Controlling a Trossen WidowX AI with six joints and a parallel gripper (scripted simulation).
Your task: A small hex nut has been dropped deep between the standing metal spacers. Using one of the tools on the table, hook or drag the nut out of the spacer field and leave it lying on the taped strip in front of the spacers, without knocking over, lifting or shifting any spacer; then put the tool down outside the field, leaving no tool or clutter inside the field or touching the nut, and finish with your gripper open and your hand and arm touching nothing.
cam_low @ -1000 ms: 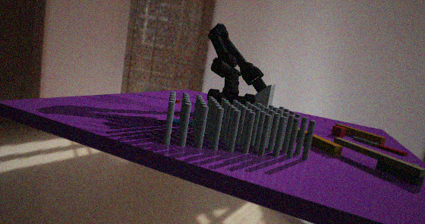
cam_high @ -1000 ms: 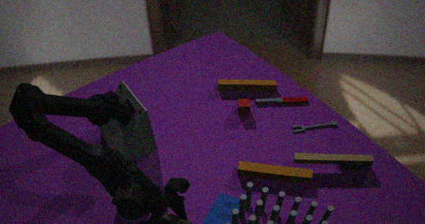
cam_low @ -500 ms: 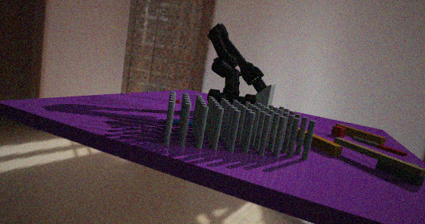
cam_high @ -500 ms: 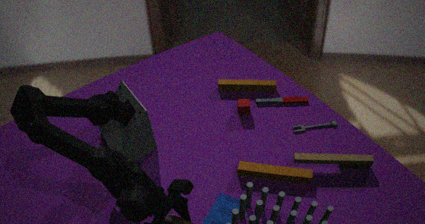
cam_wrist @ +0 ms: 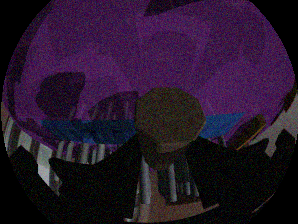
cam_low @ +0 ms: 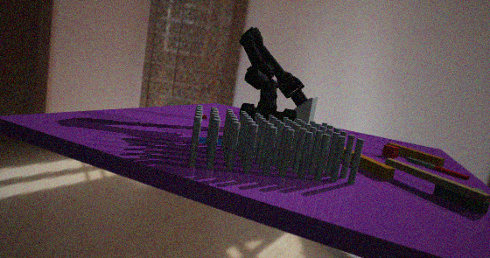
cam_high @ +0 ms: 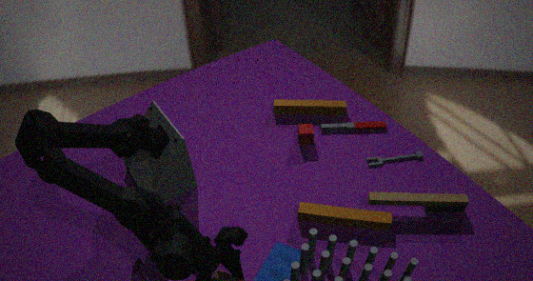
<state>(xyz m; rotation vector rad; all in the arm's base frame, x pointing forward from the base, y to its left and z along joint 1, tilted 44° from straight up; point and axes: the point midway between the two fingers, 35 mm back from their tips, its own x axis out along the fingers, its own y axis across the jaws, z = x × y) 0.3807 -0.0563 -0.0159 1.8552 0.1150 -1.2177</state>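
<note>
My gripper tip is 60 mm short of the blue taped strip, 10 mm to the left of it and 30 mm above it. Round my gripper tip: red block (300 mm behind, 390 mm to the left, 10 mm below); small red thing (200 mm behind, 350 mm to the right, 20 mm below); thin rod (90 mm ahead, 50 mm to the left).
</note>
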